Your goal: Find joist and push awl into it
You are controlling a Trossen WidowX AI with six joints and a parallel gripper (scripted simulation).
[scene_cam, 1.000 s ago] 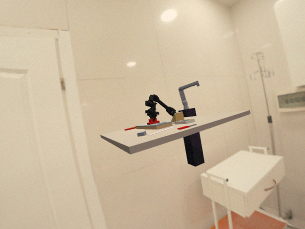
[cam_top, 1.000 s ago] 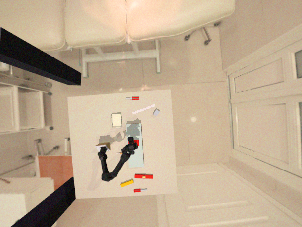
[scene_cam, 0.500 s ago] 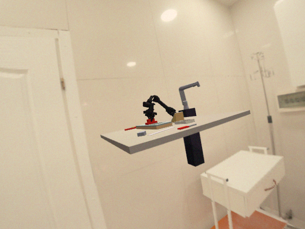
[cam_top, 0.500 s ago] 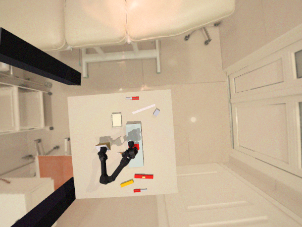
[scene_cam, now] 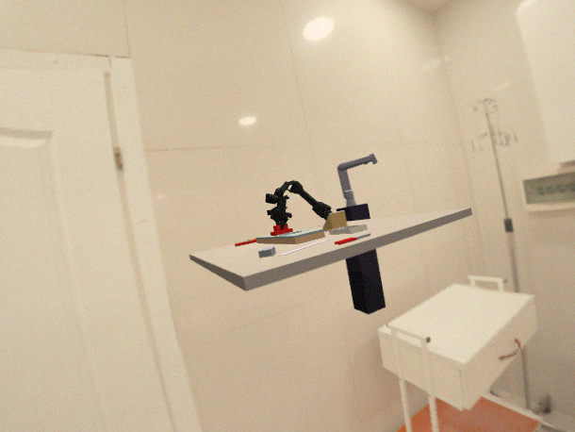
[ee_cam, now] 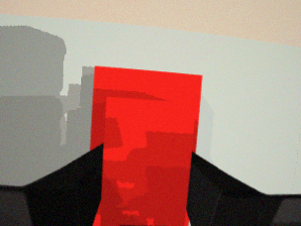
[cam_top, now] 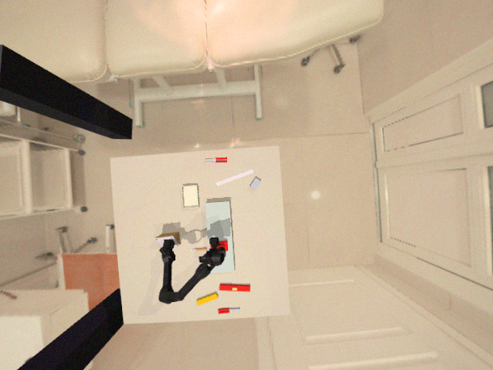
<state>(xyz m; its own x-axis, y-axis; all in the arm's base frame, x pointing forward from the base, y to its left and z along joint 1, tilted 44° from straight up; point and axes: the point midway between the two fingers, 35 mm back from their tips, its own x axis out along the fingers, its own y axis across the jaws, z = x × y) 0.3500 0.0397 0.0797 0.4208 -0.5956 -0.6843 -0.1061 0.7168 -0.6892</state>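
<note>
My gripper tip is now 35 cm to the right of the cream tray, 24 cm past it and 5 cm above it. Also, from my gripper tip: stud finder (2 cm behind, 2 cm above); then awl (18 cm behind, 6 cm below, 5 cm to the right); then red level (33 cm to the right, 11 cm ahead, 5 cm below).
</note>
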